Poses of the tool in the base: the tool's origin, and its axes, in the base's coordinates. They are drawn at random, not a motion.
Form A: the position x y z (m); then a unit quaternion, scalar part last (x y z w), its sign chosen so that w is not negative.
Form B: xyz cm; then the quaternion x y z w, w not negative. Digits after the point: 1 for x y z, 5 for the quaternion.
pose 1, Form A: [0.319, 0.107, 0.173, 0.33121, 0.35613, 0.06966, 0.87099]
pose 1, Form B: [31.9, 10.7, 17.3, 0.33121, 0.35613, 0.06966, 0.87099]
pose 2, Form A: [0.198, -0.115, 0.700, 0.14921, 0.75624, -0.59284, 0.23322]
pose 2, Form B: [19.8, -11.5, 70.0, 0.14921, 0.75624, -0.59284, 0.23322]
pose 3, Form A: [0.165, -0.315, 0.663, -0.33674, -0.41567, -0.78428, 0.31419]
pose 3, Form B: [16.5, -31.5, 66.3, -0.33674, -0.41567, -0.78428, 0.31419]
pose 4, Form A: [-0.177, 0.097, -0.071, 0.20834, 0.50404, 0.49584, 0.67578]
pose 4, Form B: [-17.7, 9.7, -7.1, 0.20834, 0.50404, 0.49584, 0.67578]
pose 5, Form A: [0.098, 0.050, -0.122, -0.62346, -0.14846, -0.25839, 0.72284]
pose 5, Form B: [9.8, 5.0, -12.2, -0.62346, -0.14846, -0.25839, 0.72284]
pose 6, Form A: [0.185, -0.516, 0.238, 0.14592, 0.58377, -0.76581, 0.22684]
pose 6, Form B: [18.5, -51.6, 23.8, 0.14592, 0.58377, -0.76581, 0.22684]
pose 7, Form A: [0.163, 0.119, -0.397, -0.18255, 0.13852, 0.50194, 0.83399]
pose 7, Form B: [16.3, 11.9, -39.7, -0.18255, 0.13852, 0.50194, 0.83399]
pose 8, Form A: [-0.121, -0.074, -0.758, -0.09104, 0.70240, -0.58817, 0.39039]
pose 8, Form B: [-12.1, -7.4, -75.8, -0.09104, 0.70240, -0.58817, 0.39039]
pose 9, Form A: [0.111, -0.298, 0.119, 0.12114, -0.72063, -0.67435, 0.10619]
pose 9, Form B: [11.1, -29.8, 11.9, 0.12114, -0.72063, -0.67435, 0.10619]
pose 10, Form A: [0.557, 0.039, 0.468, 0.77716, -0.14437, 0.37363, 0.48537]
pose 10, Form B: [55.7, 3.9, 46.8, 0.77716, -0.14437, 0.37363, 0.48537]
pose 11, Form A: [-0.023, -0.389, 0.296, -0.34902, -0.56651, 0.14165, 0.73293]
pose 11, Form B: [-2.3, -38.9, 29.6, -0.34902, -0.56651, 0.14165, 0.73293]
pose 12, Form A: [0.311, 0.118, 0.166, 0.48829, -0.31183, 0.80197, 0.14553]
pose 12, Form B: [31.1, 11.8, 16.6, 0.48829, -0.31183, 0.80197, 0.14553]
